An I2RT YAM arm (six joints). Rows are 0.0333 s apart.
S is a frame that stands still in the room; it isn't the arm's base.
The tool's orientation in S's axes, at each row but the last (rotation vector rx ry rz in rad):
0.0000 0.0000 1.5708
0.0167 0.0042 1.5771
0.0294 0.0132 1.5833
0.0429 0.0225 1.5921
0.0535 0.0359 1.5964
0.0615 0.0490 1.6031
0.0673 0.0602 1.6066
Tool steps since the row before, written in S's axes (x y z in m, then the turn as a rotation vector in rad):
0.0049 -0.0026 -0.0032 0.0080 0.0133 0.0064
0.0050 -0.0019 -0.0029 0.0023 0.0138 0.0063
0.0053 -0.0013 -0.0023 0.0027 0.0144 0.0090
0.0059 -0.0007 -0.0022 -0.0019 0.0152 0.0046
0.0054 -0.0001 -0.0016 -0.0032 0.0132 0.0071
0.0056 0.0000 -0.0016 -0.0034 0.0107 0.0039
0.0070 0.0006 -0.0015 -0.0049 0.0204 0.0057
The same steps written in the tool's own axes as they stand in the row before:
-0.0026 -0.0049 -0.0032 0.0133 -0.0080 0.0064
-0.0020 -0.0050 -0.0028 0.0138 -0.0023 0.0062
-0.0014 -0.0053 -0.0021 0.0145 -0.0026 0.0089
-0.0009 -0.0060 -0.0019 0.0153 0.0018 0.0043
-0.0003 -0.0055 -0.0013 0.0134 0.0032 0.0068
-0.0002 -0.0057 -0.0012 0.0108 0.0033 0.0036
0.0003 -0.0071 -0.0009 0.0206 0.0046 0.0052

